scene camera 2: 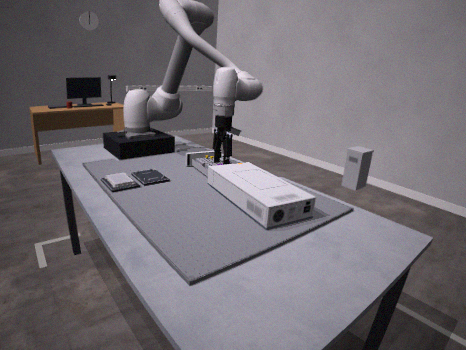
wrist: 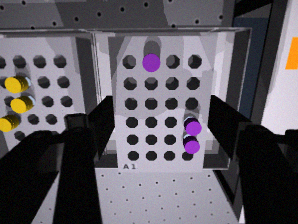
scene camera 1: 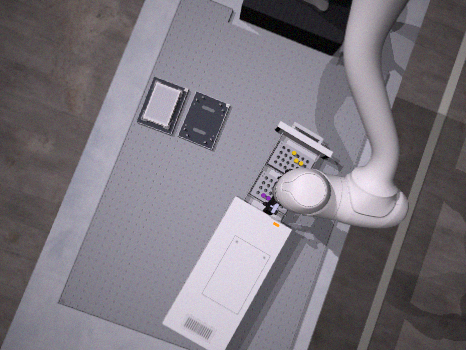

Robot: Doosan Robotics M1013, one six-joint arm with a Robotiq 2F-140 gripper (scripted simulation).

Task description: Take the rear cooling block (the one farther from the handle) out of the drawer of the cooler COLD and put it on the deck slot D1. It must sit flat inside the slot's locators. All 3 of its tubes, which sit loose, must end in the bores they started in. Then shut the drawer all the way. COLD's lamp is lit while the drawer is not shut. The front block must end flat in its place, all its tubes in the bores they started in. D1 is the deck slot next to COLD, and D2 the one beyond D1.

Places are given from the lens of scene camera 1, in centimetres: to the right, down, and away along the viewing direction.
cooler COLD (scene camera 1: 220,287): -4, 34, 119
cooling block (scene camera 1: 281,159): 16, -5, 125
deck slot D1 (scene camera 1: 197,117): -12, -19, 128
